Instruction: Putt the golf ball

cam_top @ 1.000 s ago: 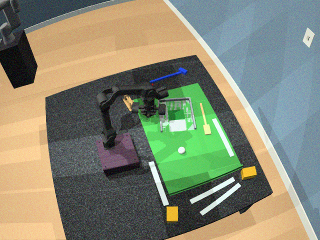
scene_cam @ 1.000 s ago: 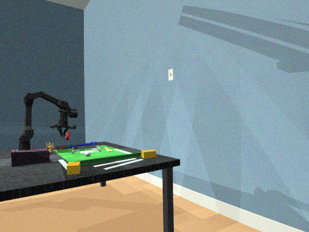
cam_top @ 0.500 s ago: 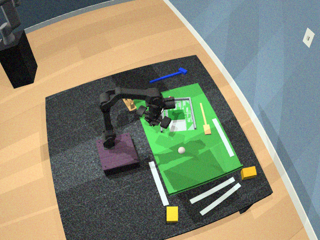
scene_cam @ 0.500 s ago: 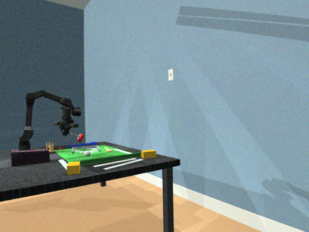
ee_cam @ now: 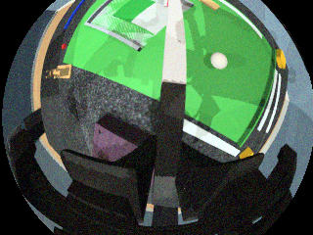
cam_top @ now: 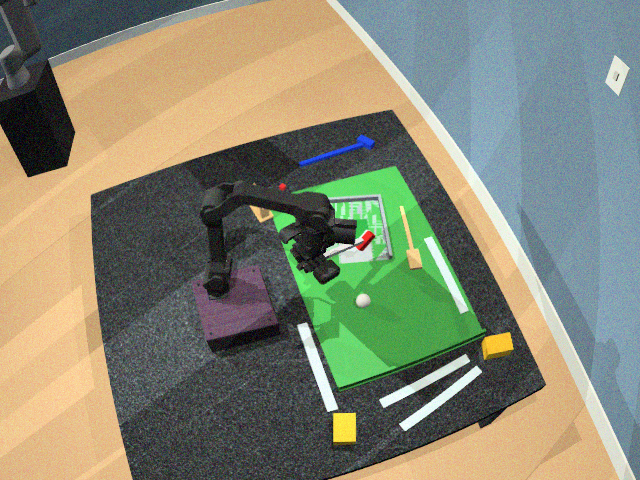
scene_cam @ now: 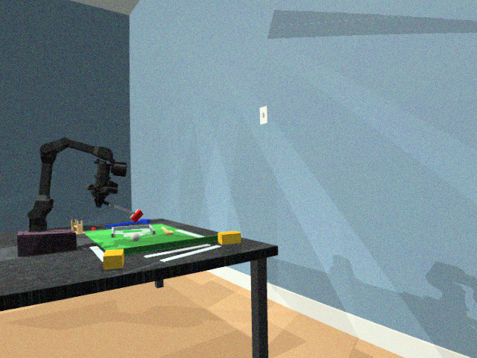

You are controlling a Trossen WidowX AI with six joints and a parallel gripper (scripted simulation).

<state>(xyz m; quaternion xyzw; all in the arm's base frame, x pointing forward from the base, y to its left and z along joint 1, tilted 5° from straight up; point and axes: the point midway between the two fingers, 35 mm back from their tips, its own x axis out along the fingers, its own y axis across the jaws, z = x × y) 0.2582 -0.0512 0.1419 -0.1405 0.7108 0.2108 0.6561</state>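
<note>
Now: gripper tip 10 cm short of the red putter, 6 cm to the right of it and 2 cm above it. From my gripper tip the other things lie so: wooden stand 10 cm behind, 38 cm to the left, 14 cm below; green mat 22 cm ahead, 8 cm to the left, 17 cm below; white golf ball 16 cm ahead, 5 cm to the right, 15 cm below.
</note>
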